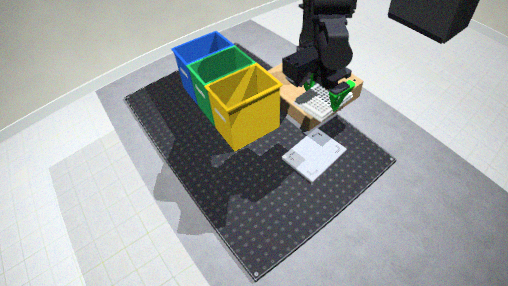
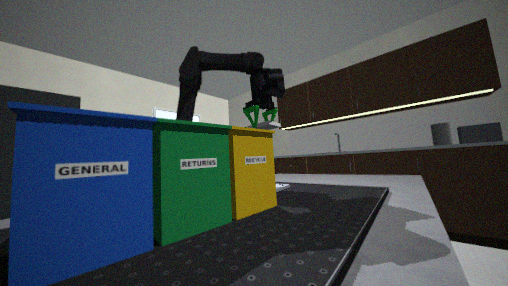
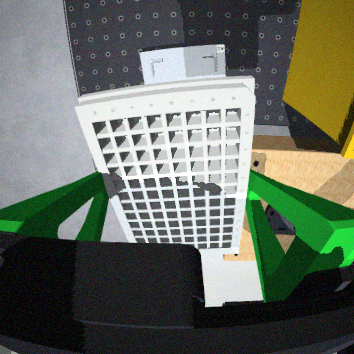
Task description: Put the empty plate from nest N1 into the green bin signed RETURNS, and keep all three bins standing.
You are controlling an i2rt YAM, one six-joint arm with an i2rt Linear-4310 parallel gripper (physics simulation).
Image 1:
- my gripper: 321, 101
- yellow bin: 245, 104
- white plate: 316, 102
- green bin: 223, 63
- blue bin: 194, 50
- nest base: 312, 153
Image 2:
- yellow bin: 252, 173
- blue bin: 83, 179
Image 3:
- my gripper: 175, 177
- white plate: 174, 156
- nest base: 178, 63
